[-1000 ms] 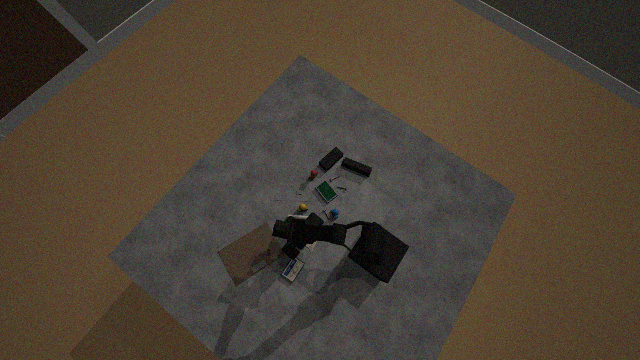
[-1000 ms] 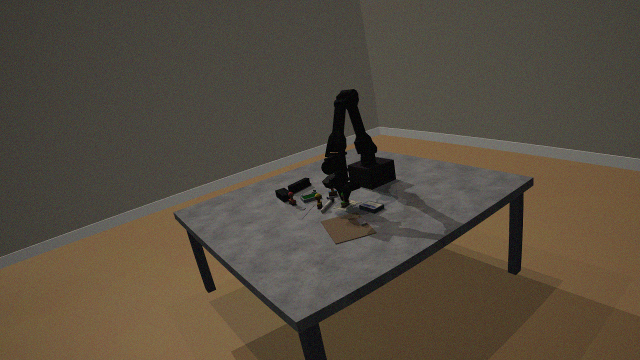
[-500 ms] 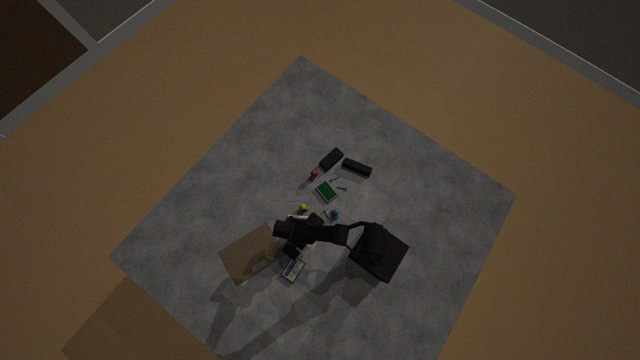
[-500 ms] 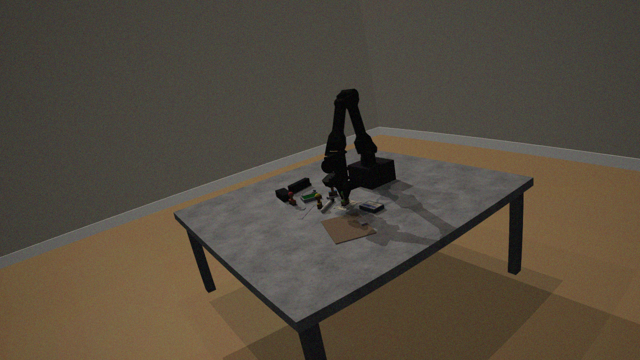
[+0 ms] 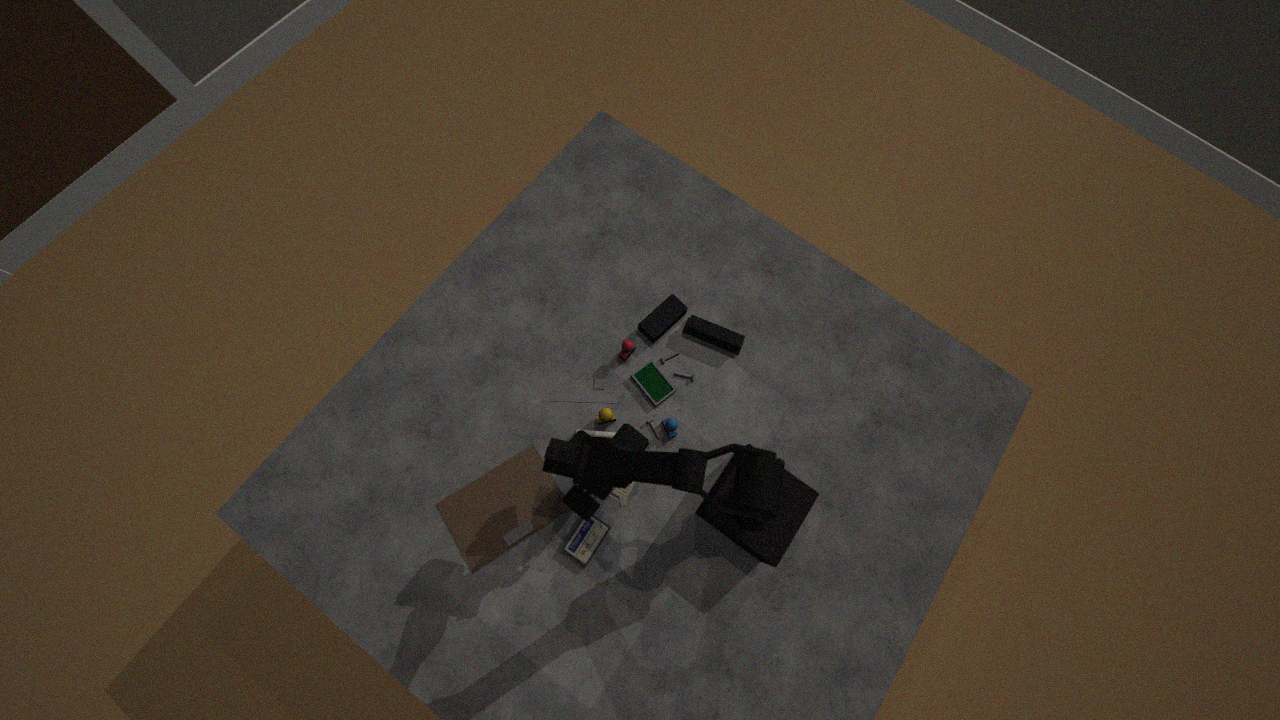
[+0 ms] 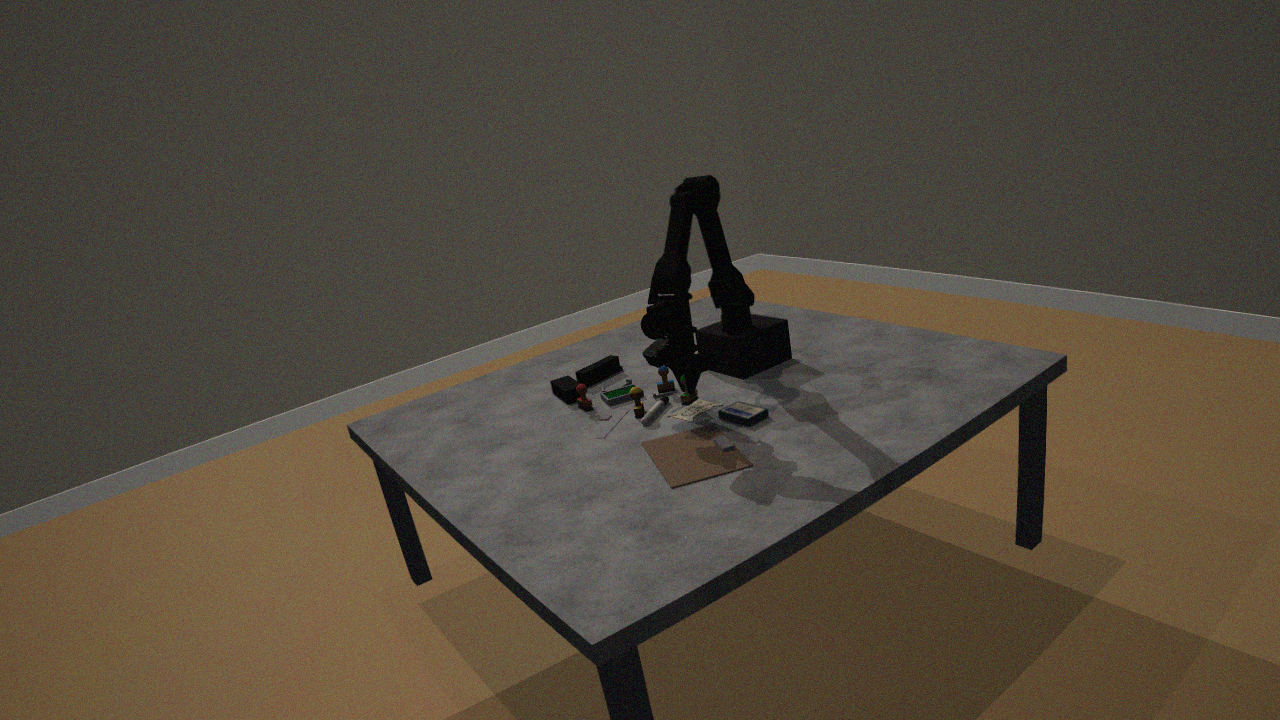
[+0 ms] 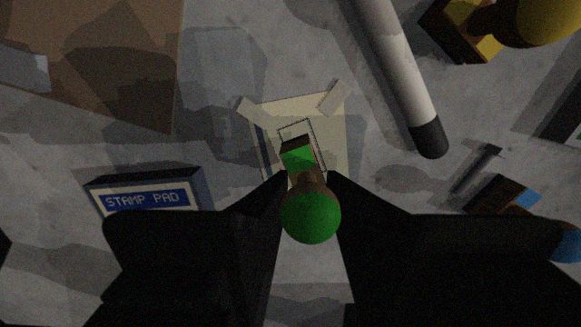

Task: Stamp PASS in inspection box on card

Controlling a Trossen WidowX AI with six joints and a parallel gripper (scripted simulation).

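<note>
My gripper tip is 5 cm above the cream card and 1 cm past it. Also, from my gripper tip: white marker: 7 cm to the right, 4 cm below, 4 cm ahead; then green-knobbed stamp: right at my gripper tip; then yellow-knobbed stamp: 8 cm to the right, 8 cm ahead, 3 cm below.
</note>
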